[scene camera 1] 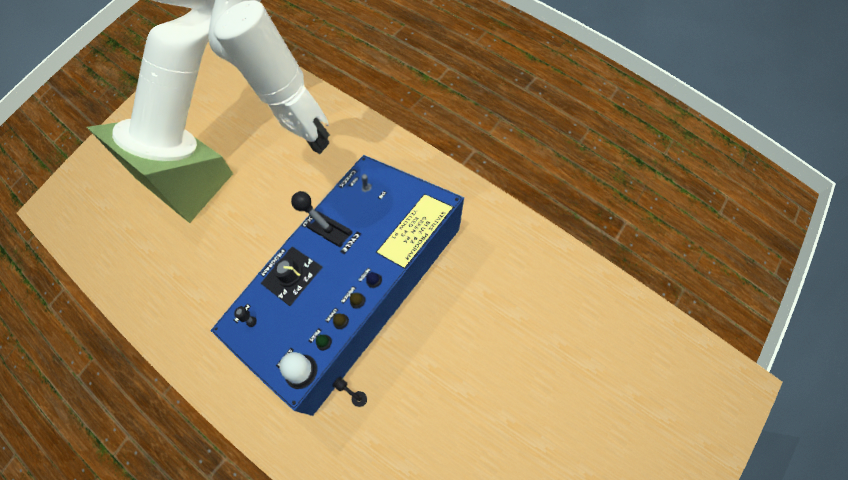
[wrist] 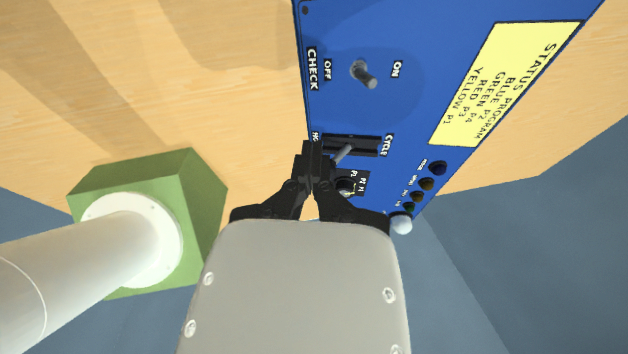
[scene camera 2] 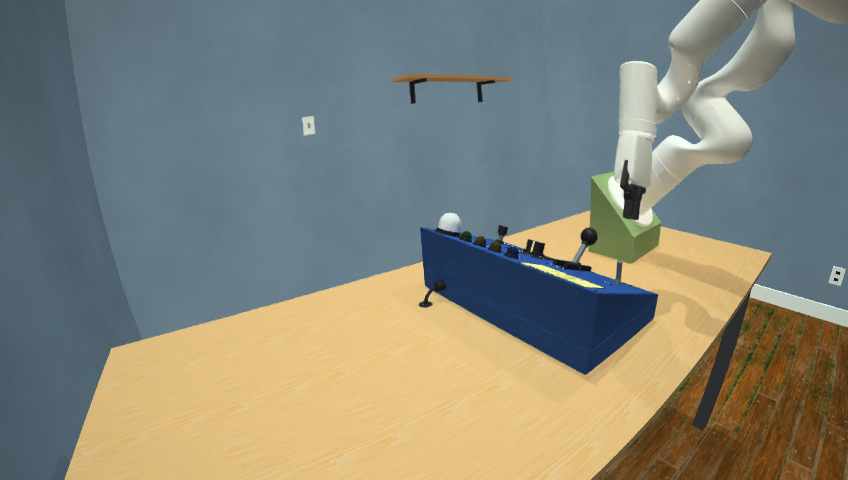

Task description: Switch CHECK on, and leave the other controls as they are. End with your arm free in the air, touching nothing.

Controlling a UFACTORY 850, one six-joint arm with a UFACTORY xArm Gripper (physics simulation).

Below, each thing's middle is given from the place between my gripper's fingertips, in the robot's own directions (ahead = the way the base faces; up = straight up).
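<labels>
Blue console [scene camera 1: 303, 339]: 16 cm to the right of my hand, 17 cm ahead of it and 10 cm below it.
</labels>
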